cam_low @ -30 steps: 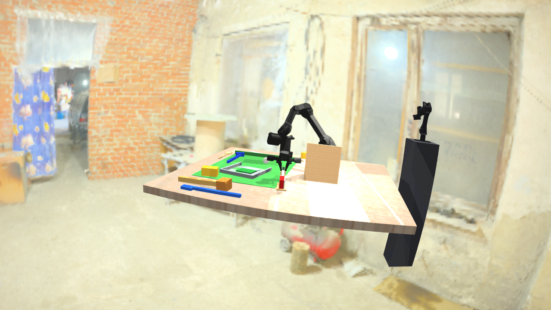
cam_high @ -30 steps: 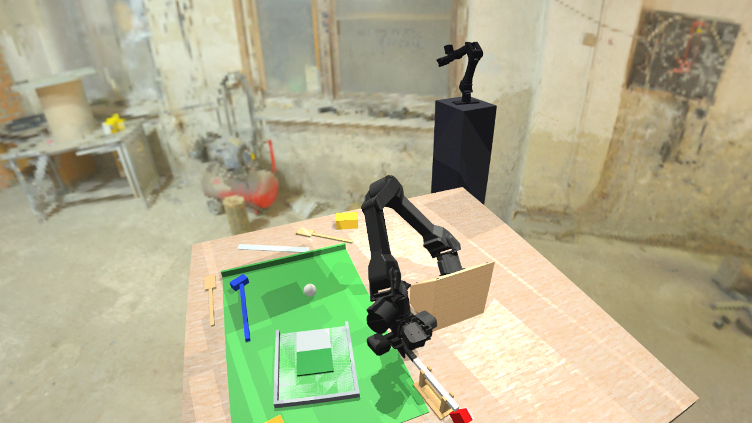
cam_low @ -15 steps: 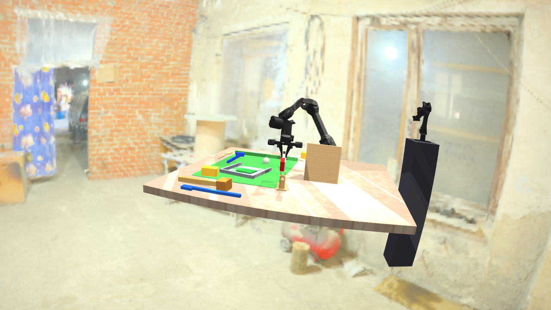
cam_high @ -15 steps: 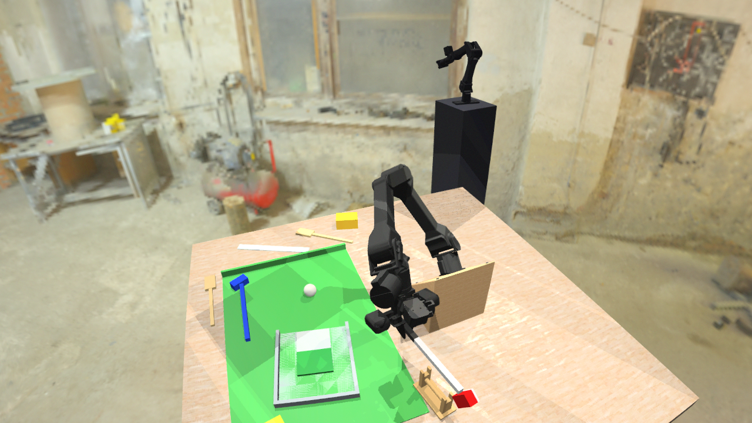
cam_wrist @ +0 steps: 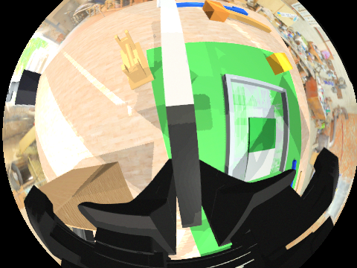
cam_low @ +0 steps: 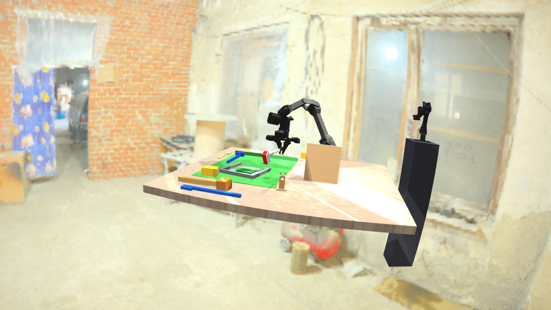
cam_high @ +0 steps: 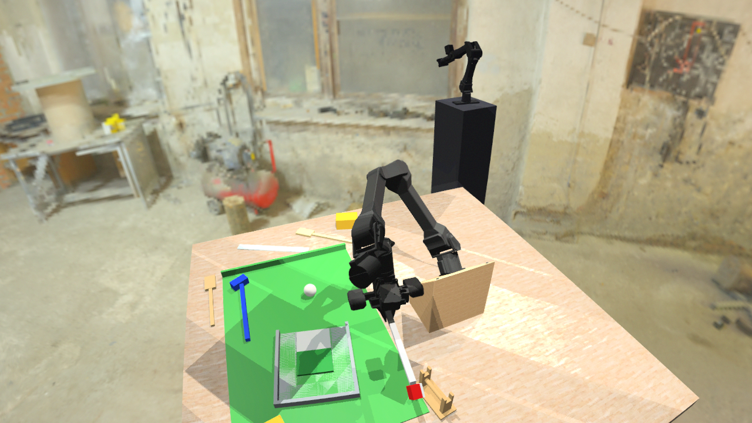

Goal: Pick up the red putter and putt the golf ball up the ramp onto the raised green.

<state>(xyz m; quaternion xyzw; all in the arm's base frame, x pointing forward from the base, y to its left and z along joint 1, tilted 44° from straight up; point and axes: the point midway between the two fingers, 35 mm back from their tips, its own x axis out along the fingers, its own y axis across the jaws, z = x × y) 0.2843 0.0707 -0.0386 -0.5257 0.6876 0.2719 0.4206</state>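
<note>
My gripper tip is now 110 mm to the right of the red putter, 30 mm short of it and 20 mm below it. Round my gripper tip: white golf ball (330 mm to the right, 110 mm below, 110 mm ahead); small wooden rack (190 mm to the left, 100 mm below, 30 mm behind); grey frame (200 mm ahead, 130 mm below, 40 mm to the right).
</note>
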